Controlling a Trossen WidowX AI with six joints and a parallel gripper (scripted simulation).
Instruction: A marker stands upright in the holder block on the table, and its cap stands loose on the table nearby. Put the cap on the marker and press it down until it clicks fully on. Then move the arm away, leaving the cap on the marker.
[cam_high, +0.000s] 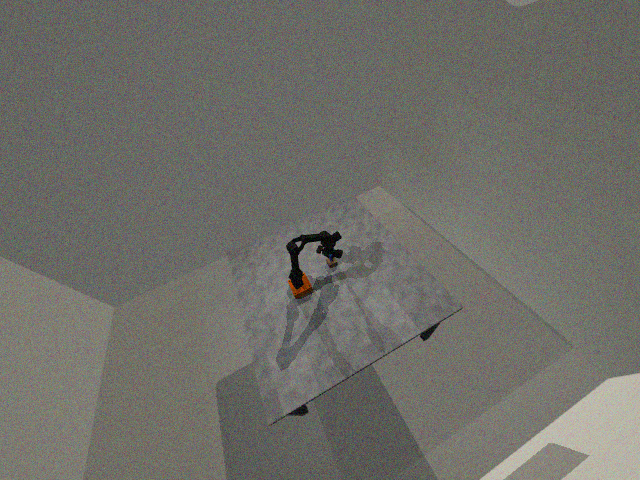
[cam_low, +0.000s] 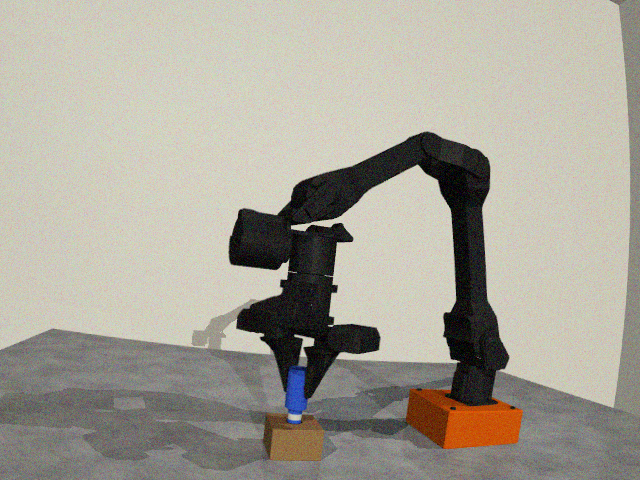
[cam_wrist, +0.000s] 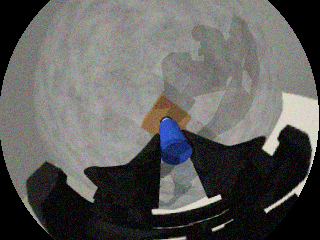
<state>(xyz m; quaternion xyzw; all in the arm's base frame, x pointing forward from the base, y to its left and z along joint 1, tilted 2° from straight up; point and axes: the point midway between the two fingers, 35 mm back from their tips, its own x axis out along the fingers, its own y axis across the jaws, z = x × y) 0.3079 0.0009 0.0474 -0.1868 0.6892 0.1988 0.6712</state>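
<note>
The blue cap is 1 cm above my gripper tip. From my gripper tip the other things lie so: brown holder block (6 cm below).
</note>
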